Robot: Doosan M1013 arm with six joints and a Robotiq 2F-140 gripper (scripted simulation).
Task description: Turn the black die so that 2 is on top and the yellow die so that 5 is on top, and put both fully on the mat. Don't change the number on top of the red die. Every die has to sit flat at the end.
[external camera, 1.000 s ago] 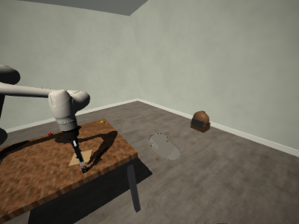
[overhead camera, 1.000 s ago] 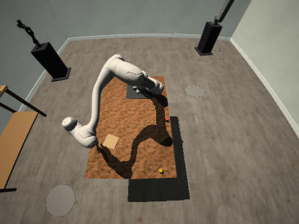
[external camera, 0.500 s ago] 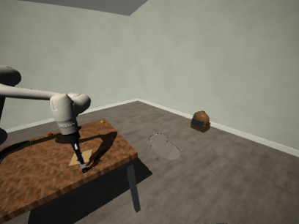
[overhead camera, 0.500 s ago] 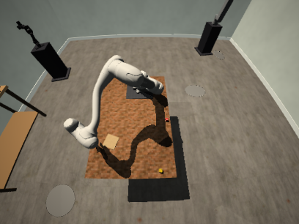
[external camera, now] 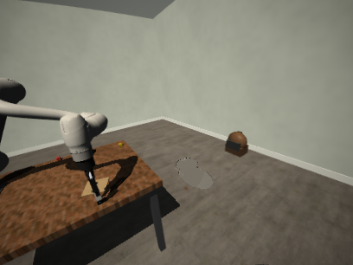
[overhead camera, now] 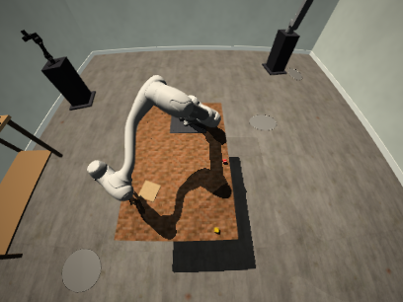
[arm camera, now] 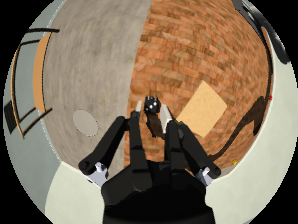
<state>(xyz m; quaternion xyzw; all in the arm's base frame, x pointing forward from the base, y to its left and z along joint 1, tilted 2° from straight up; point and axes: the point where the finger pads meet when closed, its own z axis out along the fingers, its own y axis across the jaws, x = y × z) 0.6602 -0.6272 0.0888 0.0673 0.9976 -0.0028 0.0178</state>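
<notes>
My hand is 6 cm above the black die. From my hand the other things lie so: yellow die 41 cm ahead, 62 cm to the left, 6 cm below; then tan mat 3 cm ahead, 16 cm to the left, 7 cm below; then red die 11 cm behind, 83 cm to the left, 6 cm below.
</notes>
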